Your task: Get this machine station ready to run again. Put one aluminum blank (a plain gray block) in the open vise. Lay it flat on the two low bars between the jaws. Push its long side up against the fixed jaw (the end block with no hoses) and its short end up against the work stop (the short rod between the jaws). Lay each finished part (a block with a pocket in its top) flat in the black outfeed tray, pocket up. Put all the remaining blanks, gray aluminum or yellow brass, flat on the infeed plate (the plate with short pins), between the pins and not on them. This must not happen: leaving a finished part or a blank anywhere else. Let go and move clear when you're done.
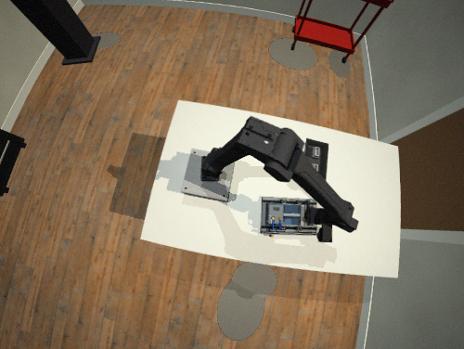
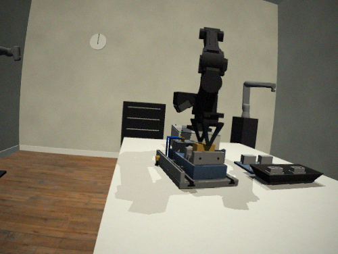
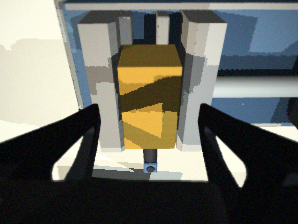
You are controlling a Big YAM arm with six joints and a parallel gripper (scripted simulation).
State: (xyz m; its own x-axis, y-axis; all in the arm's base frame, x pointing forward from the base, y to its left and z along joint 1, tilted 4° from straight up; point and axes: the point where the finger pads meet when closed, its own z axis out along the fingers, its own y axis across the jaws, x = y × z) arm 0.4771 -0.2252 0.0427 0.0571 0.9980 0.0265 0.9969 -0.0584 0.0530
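Now: hand 20 mm above the yellow brass blank. Round my hand: light cylinder 90 mm behind, 10 mm to the left, 40 mm below; vise 70 mm behind, 10 mm to the left, 80 mm below; dark rod 50 mm to the left, 30 mm below.
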